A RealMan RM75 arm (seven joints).
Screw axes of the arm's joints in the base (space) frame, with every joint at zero. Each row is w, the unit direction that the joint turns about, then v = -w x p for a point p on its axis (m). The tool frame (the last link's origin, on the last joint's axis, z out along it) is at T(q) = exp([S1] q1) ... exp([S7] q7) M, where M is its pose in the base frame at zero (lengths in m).
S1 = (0, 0, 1, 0.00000, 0.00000, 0.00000)
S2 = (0, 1, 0, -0.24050, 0.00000, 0.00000)
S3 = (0, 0, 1, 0.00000, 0.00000, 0.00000)
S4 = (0, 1, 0, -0.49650, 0.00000, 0.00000)
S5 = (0, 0, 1, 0.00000, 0.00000, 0.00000)
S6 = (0, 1, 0, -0.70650, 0.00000, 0.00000)
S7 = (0, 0, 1, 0.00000, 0.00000, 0.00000)
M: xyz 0.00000 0.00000 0.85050 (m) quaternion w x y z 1 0 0 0
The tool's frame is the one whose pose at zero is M.
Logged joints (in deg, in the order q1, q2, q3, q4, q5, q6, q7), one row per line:
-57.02 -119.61 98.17 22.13 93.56 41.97 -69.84
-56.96 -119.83 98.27 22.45 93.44 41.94 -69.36
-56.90 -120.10 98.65 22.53 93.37 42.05 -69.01
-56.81 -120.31 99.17 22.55 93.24 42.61 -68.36
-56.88 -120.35 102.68 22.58 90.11 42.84 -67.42
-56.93 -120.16 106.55 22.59 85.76 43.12 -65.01
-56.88 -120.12 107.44 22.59 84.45 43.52 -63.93
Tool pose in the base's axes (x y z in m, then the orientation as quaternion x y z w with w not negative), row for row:
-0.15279 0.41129 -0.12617 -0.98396 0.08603 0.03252 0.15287
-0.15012 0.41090 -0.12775 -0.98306 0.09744 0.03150 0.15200
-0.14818 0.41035 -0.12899 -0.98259 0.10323 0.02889 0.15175
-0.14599 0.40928 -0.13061 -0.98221 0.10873 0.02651 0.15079
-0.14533 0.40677 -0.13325 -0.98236 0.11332 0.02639 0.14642
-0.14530 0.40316 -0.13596 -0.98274 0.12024 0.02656 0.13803
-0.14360 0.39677 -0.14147 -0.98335 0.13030 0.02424 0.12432
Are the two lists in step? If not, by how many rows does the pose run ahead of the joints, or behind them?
The pose runs 2 rows behind the joints: the pose in row i belongs to the joints in row i - 2.
